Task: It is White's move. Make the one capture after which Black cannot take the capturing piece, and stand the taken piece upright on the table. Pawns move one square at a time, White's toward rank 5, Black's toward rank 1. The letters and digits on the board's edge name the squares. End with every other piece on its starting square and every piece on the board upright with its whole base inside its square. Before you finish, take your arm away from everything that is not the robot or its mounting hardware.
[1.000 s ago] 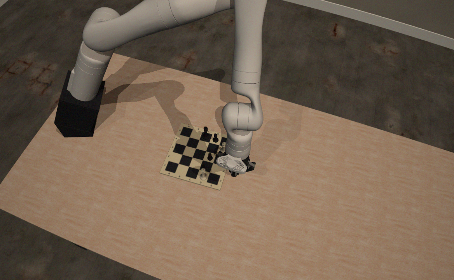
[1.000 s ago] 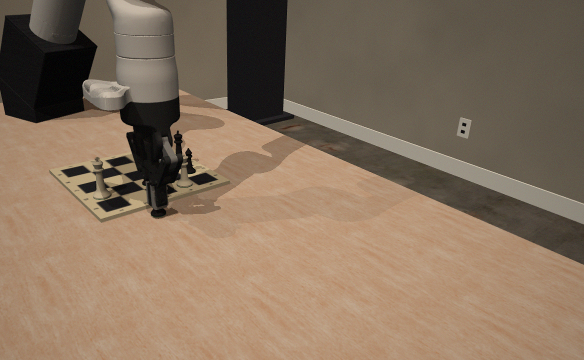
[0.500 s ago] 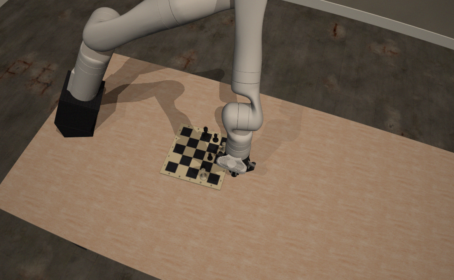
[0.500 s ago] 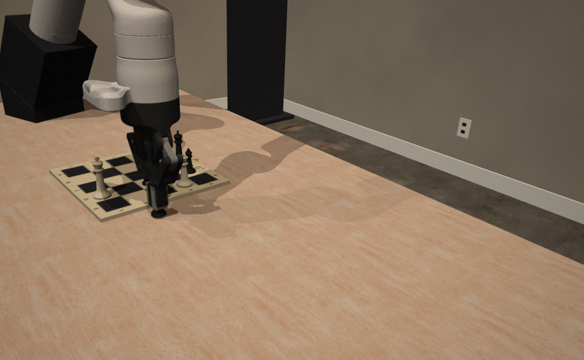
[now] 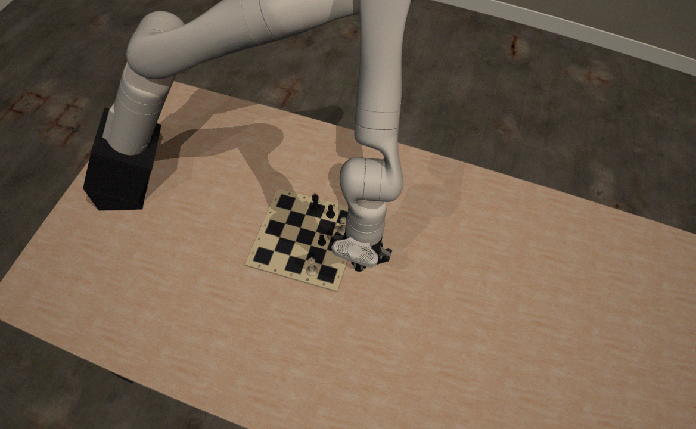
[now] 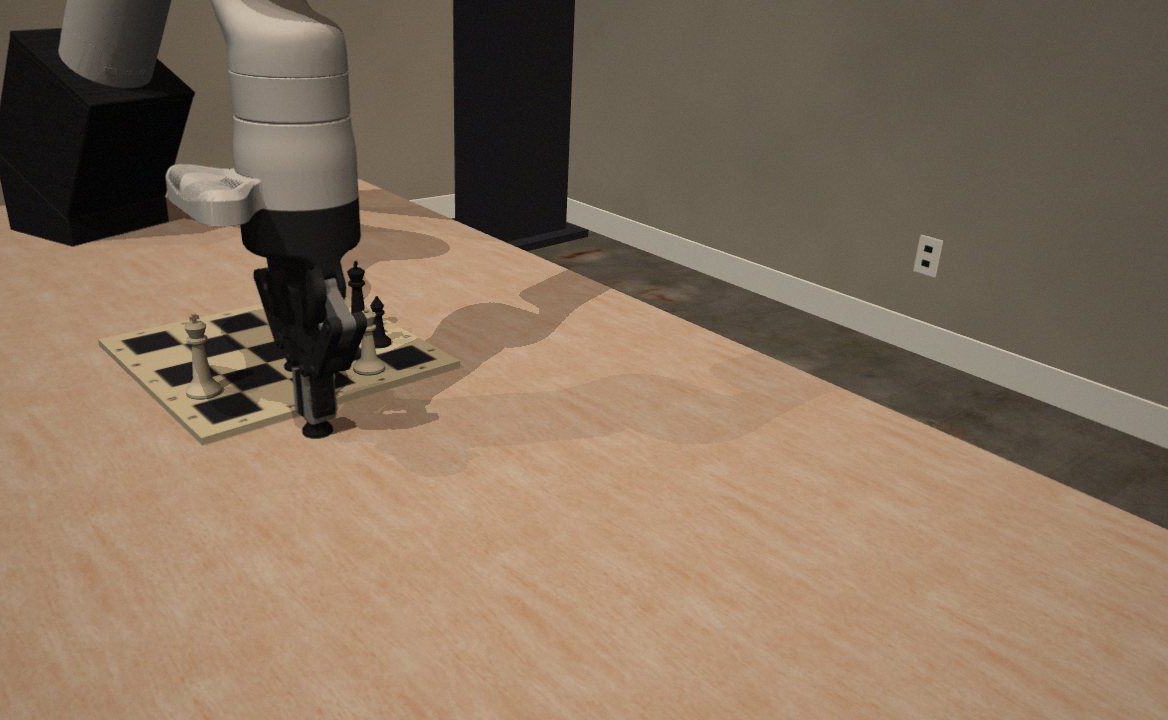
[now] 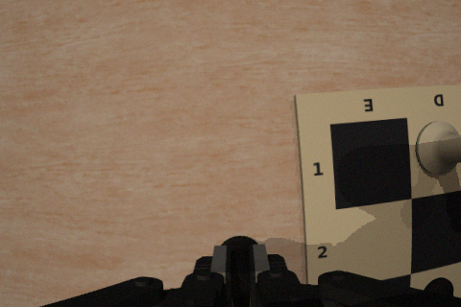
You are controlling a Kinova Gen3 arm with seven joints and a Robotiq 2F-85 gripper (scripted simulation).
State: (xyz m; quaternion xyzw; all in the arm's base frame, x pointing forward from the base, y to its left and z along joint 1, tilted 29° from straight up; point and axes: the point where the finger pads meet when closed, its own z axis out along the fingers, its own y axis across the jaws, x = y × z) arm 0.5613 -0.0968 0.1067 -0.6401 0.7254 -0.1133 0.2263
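The white queen is 80 mm to the left of my hand and 60 mm behind it. From my hand the other things lie so: black pawn 100 mm behind, 40 mm to the left, 10 mm below; then white king 100 mm behind, 40 mm to the right, 10 mm above; then white pawn 60 mm behind, 40 mm to the left, 10 mm below.
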